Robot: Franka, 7 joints.
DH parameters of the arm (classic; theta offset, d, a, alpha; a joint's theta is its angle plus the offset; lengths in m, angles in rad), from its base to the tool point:
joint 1: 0 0.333 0 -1.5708
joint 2: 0 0 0 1.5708
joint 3: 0 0.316 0.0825 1.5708
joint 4: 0 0 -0.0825 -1.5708
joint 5: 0 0.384 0 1.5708
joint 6: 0 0 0.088 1.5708
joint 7: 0 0.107 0 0
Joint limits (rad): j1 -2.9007..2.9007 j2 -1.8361..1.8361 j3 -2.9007..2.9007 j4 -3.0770..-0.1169 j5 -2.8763..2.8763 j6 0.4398..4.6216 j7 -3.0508..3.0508
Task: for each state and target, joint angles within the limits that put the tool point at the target. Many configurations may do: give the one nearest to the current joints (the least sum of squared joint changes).
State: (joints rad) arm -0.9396 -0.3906 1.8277 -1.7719 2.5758 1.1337 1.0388
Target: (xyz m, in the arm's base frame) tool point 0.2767 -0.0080 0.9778
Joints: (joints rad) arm -1.3782 0.3388 1.8830 -1.1446 2.5977 0.4971 1.0388
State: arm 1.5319 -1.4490 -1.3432 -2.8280 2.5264 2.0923 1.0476
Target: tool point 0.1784 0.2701 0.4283
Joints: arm 1.9170 -1.3628 -1.1912 -2.9664 2.5078 2.1107 1.0476
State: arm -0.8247 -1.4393 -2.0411 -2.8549 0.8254 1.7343 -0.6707
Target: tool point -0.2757 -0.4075 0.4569
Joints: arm -0.5586 -1.3531 -1.4679 -2.2241 0.9838 1.8442 -0.6707
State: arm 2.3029 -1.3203 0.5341 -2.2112 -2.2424 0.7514 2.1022
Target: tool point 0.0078 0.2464 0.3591
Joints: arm 2.0558 -0.5038 0.0793 -3.0770 -1.5651 1.0182 2.1022
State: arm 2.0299 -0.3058 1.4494 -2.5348 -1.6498 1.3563 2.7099
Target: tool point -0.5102 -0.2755 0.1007
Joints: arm 1.4972 -1.2426 2.2902 -1.9709 -1.8484 1.8016 2.7099
